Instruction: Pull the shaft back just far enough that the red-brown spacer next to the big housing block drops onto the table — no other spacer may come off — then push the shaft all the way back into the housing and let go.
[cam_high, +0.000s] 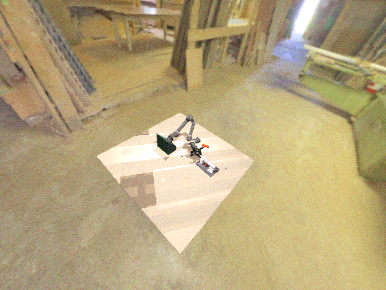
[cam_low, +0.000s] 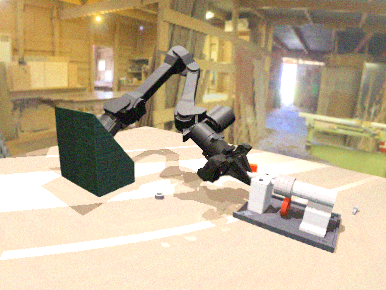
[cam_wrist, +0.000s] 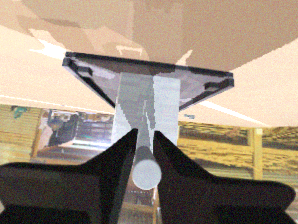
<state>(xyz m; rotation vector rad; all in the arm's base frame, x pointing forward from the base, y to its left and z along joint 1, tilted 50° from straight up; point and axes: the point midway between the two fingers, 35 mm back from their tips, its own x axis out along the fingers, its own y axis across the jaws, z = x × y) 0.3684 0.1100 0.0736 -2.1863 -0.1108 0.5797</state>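
Right now the thin shaft is 4 cm ahead of my gripper tip and 2 cm above it. The rest, counted from my gripper tip: red-brown spacer: 9 cm ahead, 3 cm below, 1 cm to the right.
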